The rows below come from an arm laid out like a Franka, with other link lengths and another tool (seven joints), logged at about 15 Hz.
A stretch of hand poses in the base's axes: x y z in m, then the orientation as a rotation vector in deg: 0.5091 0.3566 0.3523 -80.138 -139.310 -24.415; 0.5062 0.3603 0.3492 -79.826 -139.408 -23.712; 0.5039 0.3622 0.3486 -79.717 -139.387 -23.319; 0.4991 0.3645 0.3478 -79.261 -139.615 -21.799; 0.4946 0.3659 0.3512 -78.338 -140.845 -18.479; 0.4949 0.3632 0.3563 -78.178 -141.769 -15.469; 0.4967 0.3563 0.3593 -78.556 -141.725 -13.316; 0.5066 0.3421 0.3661 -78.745 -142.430 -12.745; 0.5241 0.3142 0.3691 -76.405 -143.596 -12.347; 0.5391 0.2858 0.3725 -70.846 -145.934 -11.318; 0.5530 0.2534 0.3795 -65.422 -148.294 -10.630; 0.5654 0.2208 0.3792 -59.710 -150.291 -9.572; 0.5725 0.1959 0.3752 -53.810 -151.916 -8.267
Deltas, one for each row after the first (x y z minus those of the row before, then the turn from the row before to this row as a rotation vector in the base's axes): -0.0029 0.0037 -0.0031 -0.316 0.329 0.315; -0.0023 0.0019 -0.0006 -0.162 0.223 0.116; -0.0048 0.0023 -0.0008 -0.770 0.629 0.542; -0.0045 0.0014 0.0034 -2.074 0.744 1.301; 0.0003 -0.0027 0.0051 -2.031 0.569 0.685; 0.0018 -0.0069 0.0030 -1.309 0.779 -0.011; 0.0099 -0.0142 0.0068 -0.687 -0.389 0.132; 0.0175 -0.0279 0.0030 -0.012 -0.017 1.839; 0.0150 -0.0284 0.0034 0.036 0.206 4.267; 0.0139 -0.0324 0.0070 0.105 -0.154 4.148; 0.0124 -0.0326 -0.0003 0.007 0.175 4.295; 0.0071 -0.0249 -0.0040 -0.053 0.429 4.380
